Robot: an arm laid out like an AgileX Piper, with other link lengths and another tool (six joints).
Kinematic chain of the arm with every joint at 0, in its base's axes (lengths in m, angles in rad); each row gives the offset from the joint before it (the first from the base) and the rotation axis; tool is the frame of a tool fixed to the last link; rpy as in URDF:
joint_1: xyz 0 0 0.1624 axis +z
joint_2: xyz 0 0 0 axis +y
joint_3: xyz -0.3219 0 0.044 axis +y
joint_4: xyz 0.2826 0 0.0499 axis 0.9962 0 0.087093
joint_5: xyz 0 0 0 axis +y
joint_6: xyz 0.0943 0 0.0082 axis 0.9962 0 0.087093
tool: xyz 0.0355 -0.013 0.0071 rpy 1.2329 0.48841 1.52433
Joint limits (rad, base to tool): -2.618..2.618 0..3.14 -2.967..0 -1.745..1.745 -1.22..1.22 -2.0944..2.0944
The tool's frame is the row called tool.
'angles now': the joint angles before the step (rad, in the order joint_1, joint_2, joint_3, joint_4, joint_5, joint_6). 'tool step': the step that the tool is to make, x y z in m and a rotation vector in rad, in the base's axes. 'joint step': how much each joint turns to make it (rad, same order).
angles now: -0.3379, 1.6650, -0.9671, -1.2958, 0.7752, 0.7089
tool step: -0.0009, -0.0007, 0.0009, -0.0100, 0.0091, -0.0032
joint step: 0.0001, 0.0000, -0.0002, -0.0057, 0.0109, -0.0037
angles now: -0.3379, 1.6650, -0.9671, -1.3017, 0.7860, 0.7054
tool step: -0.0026, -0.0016, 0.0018, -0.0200, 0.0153, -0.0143
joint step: 0.0000, -0.0001, 0.0003, -0.0107, 0.0266, -0.0010
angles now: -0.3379, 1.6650, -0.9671, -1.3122, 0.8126, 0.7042
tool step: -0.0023, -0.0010, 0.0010, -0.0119, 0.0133, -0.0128
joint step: 0.0001, -0.0001, 0.0002, -0.0024, 0.0210, -0.0044
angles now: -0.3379, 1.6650, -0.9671, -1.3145, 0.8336, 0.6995
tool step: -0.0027, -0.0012, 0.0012, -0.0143, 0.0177, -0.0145
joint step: -0.0001, 0.0001, 0.0000, -0.0026, 0.0252, -0.0076
